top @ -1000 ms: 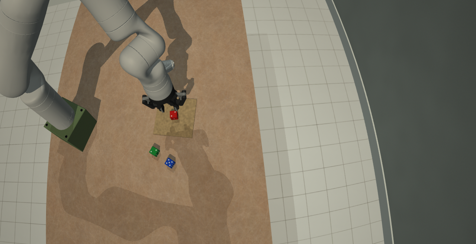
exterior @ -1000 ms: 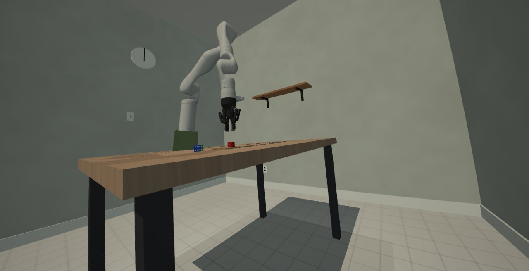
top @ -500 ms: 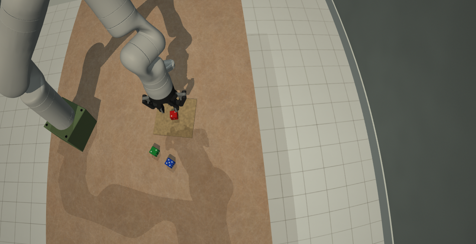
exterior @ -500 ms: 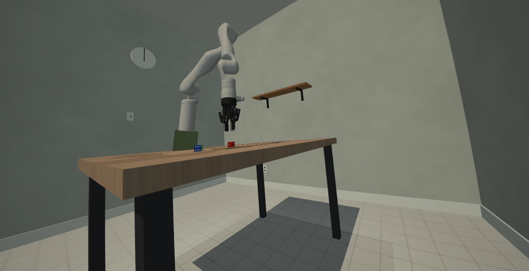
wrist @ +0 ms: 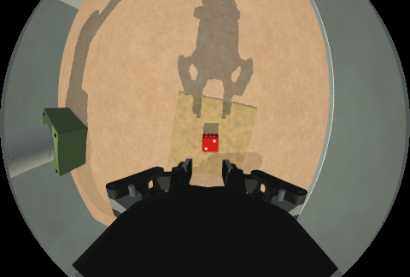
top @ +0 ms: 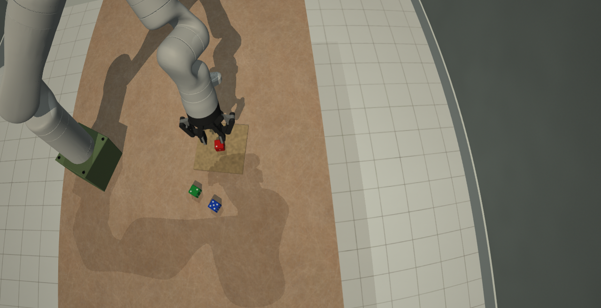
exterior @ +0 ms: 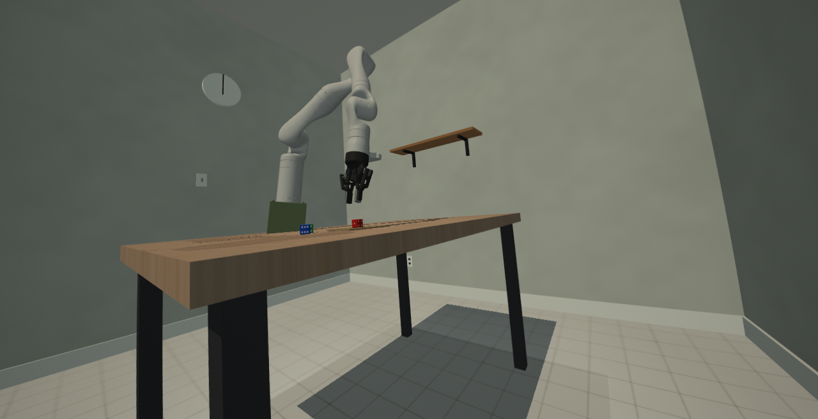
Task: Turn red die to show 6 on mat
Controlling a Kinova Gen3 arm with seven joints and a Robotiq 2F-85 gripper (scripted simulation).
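Right now the red die is 10 mm to the left of my hand and 80 mm below it. Also, from my hand: green die 50 mm behind, 120 mm to the right, 90 mm below; tan mat 10 mm to the left, 100 mm below; blue die 10 mm ahead, 160 mm to the right, 90 mm below.
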